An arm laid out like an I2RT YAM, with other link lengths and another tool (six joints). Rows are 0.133 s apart.
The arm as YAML. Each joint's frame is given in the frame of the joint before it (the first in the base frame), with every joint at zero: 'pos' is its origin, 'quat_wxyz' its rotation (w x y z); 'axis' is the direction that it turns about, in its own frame. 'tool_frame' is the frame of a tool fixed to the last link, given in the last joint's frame.
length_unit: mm
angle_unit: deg
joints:
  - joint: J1
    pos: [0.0, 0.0, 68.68]
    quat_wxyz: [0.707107, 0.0, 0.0, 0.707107]
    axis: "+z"
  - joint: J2
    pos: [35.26, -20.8, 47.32]
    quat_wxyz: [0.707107, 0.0, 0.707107, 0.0]
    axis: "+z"
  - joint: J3
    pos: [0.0, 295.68, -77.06]
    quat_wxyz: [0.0, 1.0, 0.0, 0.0]
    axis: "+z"
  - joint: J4
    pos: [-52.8, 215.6, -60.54]
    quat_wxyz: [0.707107, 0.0, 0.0, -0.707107]
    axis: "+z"
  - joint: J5
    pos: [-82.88, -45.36, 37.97]
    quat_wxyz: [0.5, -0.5, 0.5, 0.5]
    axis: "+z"
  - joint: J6
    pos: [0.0, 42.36, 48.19]
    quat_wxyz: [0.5, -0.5, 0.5, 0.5]
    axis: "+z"
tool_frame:
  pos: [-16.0, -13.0, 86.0]
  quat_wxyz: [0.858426, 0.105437, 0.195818, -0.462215]
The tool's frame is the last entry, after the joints.
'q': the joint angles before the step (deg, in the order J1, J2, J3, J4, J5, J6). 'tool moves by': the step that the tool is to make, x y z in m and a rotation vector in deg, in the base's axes. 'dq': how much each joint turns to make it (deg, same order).
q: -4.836, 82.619, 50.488, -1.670, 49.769, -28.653
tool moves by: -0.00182, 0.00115, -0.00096, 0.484, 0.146, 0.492
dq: -0.013, -0.485, -0.291, -0.506, -0.681, 0.166
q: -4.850, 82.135, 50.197, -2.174, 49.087, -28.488
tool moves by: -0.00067, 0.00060, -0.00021, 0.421, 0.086, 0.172
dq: -0.026, -0.177, 0.141, -0.702, -0.396, 0.348
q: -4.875, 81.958, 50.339, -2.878, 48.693, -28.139
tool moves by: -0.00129, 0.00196, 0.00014, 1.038, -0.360, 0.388
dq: 0.041, -0.548, 0.144, -1.179, -0.892, 1.017
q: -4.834, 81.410, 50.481, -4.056, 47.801, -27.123
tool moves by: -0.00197, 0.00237, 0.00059, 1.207, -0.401, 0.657
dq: 0.000, -0.831, 0.071, -1.286, -1.249, 0.930
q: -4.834, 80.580, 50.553, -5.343, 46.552, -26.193
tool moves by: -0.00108, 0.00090, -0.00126, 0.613, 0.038, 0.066
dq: -0.002, -0.160, -0.005, -0.720, -0.409, 0.658
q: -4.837, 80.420, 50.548, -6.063, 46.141, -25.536
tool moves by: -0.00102, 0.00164, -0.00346, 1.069, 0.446, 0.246
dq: -0.001, 0.044, 0.062, -1.249, -0.811, 0.972
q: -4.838, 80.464, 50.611, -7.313, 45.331, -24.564
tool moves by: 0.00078, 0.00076, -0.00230, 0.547, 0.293, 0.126
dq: 0.005, 0.348, 0.167, -0.498, -0.413, 0.480
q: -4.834, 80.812, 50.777, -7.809, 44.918, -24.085
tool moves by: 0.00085, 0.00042, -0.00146, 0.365, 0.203, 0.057
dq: -0.005, 0.311, 0.199, -0.354, -0.262, 0.331
